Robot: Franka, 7 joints.
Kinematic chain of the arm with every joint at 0, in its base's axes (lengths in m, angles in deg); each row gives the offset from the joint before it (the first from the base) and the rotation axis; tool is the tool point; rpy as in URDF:
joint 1: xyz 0 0 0.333 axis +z
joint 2: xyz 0 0 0 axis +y
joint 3: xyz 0 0 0.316 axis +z
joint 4: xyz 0.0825 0 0 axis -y
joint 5: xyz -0.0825 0 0.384 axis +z
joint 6: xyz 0 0 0 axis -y
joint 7: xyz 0.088 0 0 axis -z
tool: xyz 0 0 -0.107 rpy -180 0 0
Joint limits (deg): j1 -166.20..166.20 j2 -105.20..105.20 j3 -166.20..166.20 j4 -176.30..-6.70 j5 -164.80..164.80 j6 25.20..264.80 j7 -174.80..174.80
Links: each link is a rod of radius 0.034 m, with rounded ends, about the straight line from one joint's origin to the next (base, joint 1, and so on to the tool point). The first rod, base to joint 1, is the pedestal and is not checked.
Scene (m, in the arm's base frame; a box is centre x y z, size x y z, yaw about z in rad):
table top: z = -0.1
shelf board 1: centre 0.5 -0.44 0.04 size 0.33 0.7 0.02 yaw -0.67
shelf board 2: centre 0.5 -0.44 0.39 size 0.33 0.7 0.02 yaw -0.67
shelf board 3: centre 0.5 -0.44 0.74 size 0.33 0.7 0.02 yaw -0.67
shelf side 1: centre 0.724 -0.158 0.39 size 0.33 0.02 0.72 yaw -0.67
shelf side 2: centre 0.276 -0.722 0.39 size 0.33 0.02 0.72 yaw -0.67
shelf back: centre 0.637 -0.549 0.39 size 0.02 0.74 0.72 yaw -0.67
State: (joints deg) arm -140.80 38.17 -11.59 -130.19 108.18 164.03 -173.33
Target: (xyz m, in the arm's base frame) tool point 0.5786 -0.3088 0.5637
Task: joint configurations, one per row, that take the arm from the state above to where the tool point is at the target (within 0.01 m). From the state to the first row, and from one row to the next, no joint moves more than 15 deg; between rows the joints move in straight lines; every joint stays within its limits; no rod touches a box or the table.
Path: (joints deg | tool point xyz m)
1: -126.99 24.54 -2.86 -131.92 109.62 165.91 -173.33 | -0.3438 -0.3219 0.1458
2: -113.18 10.91 5.86 -133.66 111.06 167.80 -173.33 | -0.1997 -0.4442 0.2484
3: -99.37 -2.72 14.59 -135.39 112.50 169.68 -173.33 | -0.0185 -0.4809 0.3520
4: -85.56 -16.35 23.31 -137.12 113.94 171.56 -173.33 | 0.1572 -0.4271 0.4449
5: -71.75 -29.98 32.04 -138.86 115.38 173.45 -173.33 | 0.2893 -0.2996 0.5174
6: -57.94 -43.61 40.77 -140.59 116.82 175.33 -173.33 | 0.3538 -0.1307 0.5637
7: -61.91 -29.26 43.43 -129.62 114.51 167.93 -173.33 | 0.4314 -0.1547 0.5644
8: -65.87 -14.92 46.09 -118.65 112.20 160.54 -173.33 | 0.4975 -0.1897 0.5639
9: -69.83 -0.57 48.75 -107.68 109.88 153.14 -173.33 | 0.5480 -0.2398 0.5643
10: -73.79 13.78 51.40 -96.71 107.57 145.74 -173.33 | 0.5786 -0.3088 0.5637

